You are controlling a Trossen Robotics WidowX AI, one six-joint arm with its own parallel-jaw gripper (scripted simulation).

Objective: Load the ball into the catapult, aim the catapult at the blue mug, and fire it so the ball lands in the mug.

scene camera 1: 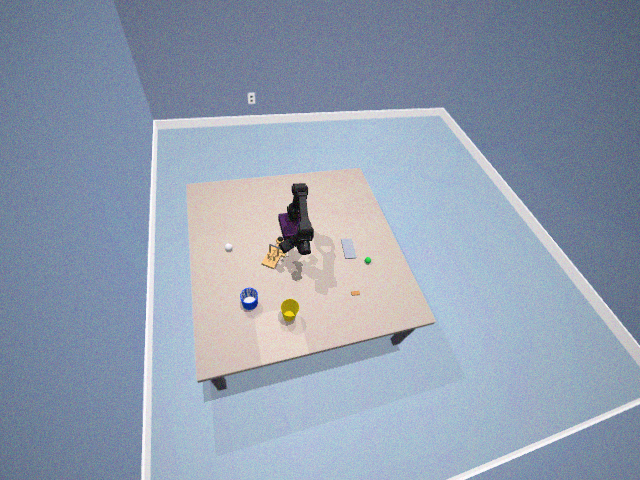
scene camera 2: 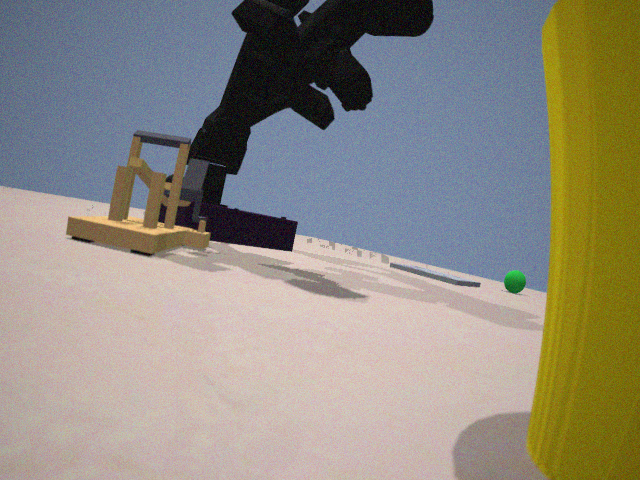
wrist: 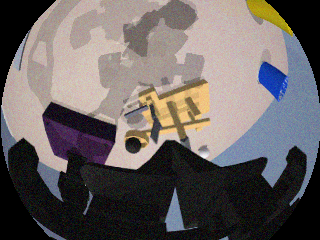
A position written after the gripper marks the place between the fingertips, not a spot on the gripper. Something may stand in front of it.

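Observation:
A wooden catapult (scene camera 2: 147, 236) is visible, in the wrist view (wrist: 166, 113) as well. A blue mug (wrist: 276, 82) is also present; in scene camera 2 it is out of frame. The gripper (scene camera 2: 235, 129), seen in the wrist view too (wrist: 169, 144), is shut and holds nothing.

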